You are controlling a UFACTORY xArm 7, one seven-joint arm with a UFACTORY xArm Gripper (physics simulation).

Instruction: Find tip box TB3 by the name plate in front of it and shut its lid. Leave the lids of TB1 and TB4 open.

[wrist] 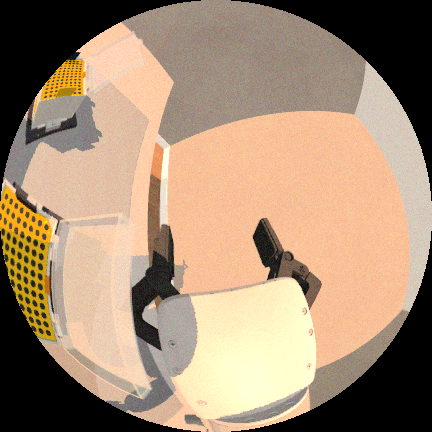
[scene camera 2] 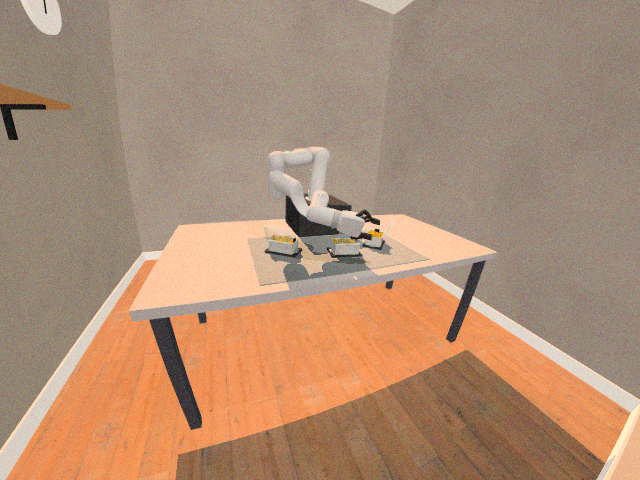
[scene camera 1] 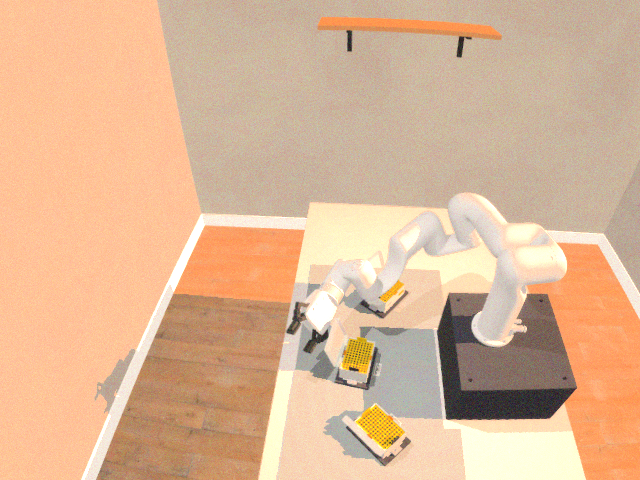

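Seen in the pictures: gripper, fingertip midpoint: (wrist: 215,230) (scene camera 2: 375,230) (scene camera 1: 298,343); arm's base at its link origin: (scene camera 1: 492,328).
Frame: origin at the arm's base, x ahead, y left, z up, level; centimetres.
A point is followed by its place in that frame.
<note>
Tip box TB3 (scene camera 1: 357,357) (scene camera 2: 345,249) {x 42.5, y 3.6, z -15.5 cm} (wrist: 27,270), the middle box, is white with a yellow perforated rack. Its clear lid (scene camera 1: 337,342) {x 44.8, y 3.1, z -10.5 cm} (wrist: 92,295) {x 45.8, y 5.2, z -8.1 cm} stands open on the side away from the robot base. Its name plate (scene camera 1: 378,369) {x 31.3, y 5.7, z -18.9 cm} is too small to read. My gripper (scene camera 1: 302,336) {x 54.7, y 10.9, z -2.1 cm} (scene camera 2: 371,229) {x 54.7, y 10.9, z -2.1 cm} (wrist: 215,230) {x 54.7, y 10.9, z -2.1 cm} is open and empty, beyond the open lid near the table's edge; one finger is close beside the lid in the wrist view. Two other boxes, one at the far end (scene camera 1: 393,295) {x 28.8, y -20.7, z -12.8 cm} (scene camera 2: 282,245) {x 35.9, y -25.6, z -14.3 cm} and one at the near end (scene camera 1: 381,428) (scene camera 2: 374,239) {x 34.4, y 24.2, z -14.4 cm} (wrist: 62,82), have open lids; their names are unreadable.
The boxes stand in dark holders on a mat (scene camera 1: 413,439) {x 19.3, y 27.6, z -19.1 cm} (scene camera 2: 268,273) {x 52.9, y -33.7, z -19.0 cm} on the table (scene camera 1: 516,449) {x -10.8, y 28.0, z -19.4 cm} (scene camera 2: 206,258) {x 34.3, y -60.1, z -19.3 cm}. The black robot base (scene camera 1: 511,361) {x -4.6, y 10.6, z -0.4 cm} (scene camera 2: 297,217) {x 8.6, y -12.8, z -8.5 cm} stands across the mat. My forearm passes over the far-end box in scene camera 1. A wall shelf (scene camera 1: 408,25) hangs behind.
</note>
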